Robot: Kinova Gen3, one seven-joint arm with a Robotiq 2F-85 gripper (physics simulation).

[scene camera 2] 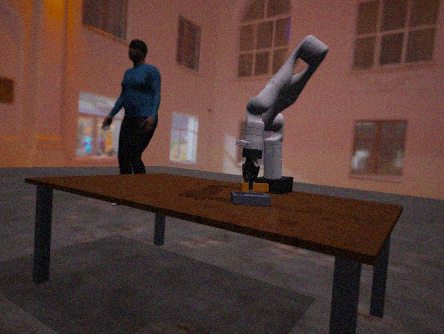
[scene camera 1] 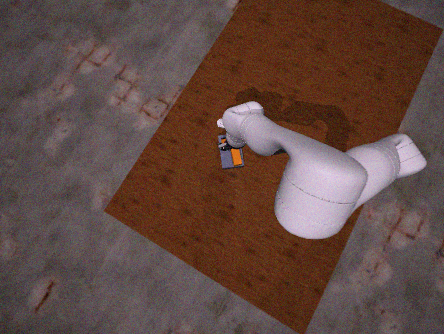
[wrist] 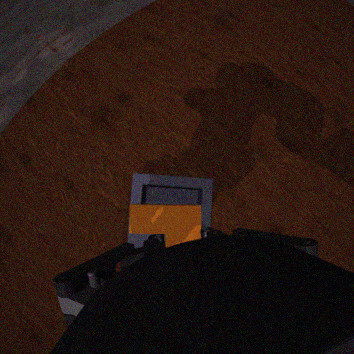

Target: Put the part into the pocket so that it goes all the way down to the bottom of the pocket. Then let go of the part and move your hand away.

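Places are measured from the arm's base along level axes (x left, y down, z back), in centimetres.
Pixels of known places: gripper, fingertip midpoint: [scene camera 2: 247,190] [wrist: 180,235]; arm's base at its link origin: [scene camera 2: 272,177].
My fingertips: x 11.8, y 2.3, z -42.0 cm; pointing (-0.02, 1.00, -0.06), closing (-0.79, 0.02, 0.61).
For each thing: its top centre in the pictures, then the offset to it from my fingertips. Level surfaces: height alone.
- orange part at its top centre: [wrist: 164,270] [scene camera 2: 255,183] [scene camera 1: 231,151] dx +2.7, dy -3.0, dz +0.6 cm
- blue-grey block at its top centre: [wrist: 168,239] [scene camera 2: 250,194] [scene camera 1: 230,150] dx +1.4, dy +1.2, dz -0.3 cm
- brown table top at its surface level: dy +4.8 cm
The orange part [scene camera 1: 236,157] [scene camera 2: 260,187] [wrist: 165,219] is a flat piece with a wide bar and a narrower stem. My gripper [scene camera 1: 223,146] [scene camera 2: 251,186] [wrist: 180,235] is shut on its stem. The blue-grey block [scene camera 1: 226,160] [scene camera 2: 251,201] [wrist: 207,195] lies on the table, and its pocket [wrist: 172,195] faces up. The part is over the block, above its top in the second scene view; contact is unclear. In the wrist view the pocket's far end is uncovered, and the bar's left end overlaps the left rim. My hand hides the near side of block and part.
The brown table top [scene camera 1: 200,200] [scene camera 2: 150,192] [wrist: 75,165] carries the block and the robot's dark base [scene camera 2: 285,184]. A person in a blue top [scene camera 2: 141,90] stands behind the table. The arm's shadow falls on the table beyond the block in the wrist view.
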